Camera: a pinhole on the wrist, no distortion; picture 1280 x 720 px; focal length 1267.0 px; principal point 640.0 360.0 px. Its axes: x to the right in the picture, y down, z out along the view. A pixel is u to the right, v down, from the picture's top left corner.
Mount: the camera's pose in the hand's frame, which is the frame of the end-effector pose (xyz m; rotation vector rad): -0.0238 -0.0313 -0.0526 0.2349 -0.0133 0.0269
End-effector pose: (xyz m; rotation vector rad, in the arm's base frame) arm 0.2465 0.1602 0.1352 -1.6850 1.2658 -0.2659
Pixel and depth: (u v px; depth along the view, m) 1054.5 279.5 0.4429
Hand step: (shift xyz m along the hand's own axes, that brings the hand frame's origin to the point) 0.1174 -0.1582 0.3739
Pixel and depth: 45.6 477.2 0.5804
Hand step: -0.3033 -0.1211 0.5199
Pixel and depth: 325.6 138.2 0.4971
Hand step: -0.1496 -0.2348 0.4086
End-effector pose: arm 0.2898 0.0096 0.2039 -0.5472 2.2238 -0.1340
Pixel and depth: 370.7 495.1 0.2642
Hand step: -0.0834 -0.0669 0.2100
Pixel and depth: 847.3 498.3 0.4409
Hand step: 0.0425 -0.0854 0.3885
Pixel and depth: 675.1 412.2 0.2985
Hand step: -0.0189 -0.0887 0.2407
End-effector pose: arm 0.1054 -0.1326 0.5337 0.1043 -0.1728 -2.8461
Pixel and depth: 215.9 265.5 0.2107
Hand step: -0.0960 -0.0974 0.1475
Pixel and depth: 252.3 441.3 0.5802
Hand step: -0.2081 -0.1347 0.5174
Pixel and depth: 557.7 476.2 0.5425
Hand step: -0.0659 -0.1102 0.4859
